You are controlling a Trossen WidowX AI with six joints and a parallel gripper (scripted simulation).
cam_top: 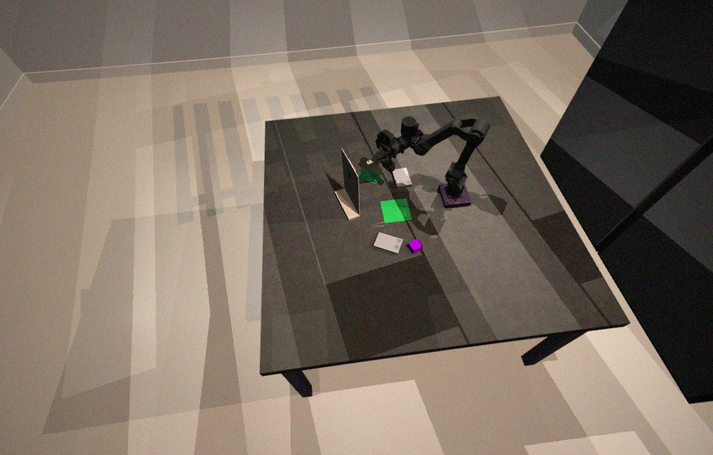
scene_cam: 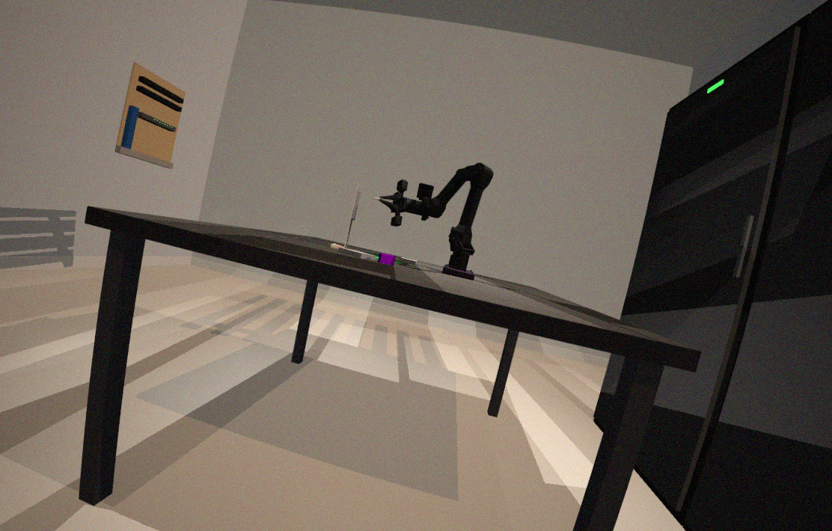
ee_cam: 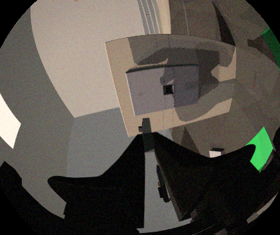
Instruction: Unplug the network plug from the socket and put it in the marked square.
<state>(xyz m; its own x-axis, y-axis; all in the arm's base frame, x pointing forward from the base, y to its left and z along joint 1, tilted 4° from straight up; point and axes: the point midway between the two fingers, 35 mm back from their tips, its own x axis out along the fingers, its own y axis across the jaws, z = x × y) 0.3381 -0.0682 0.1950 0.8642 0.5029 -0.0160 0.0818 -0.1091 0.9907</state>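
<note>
Right now the green marked square is 100 mm behind my gripper tip, 90 mm to the left of it and 230 mm below it. Also, from my gripper tip: purple cube 140 mm behind, 290 mm to the left, 220 mm below; then upright panel 100 mm ahead, 20 mm to the left, 110 mm below; then network plug 10 mm ahead.
</note>
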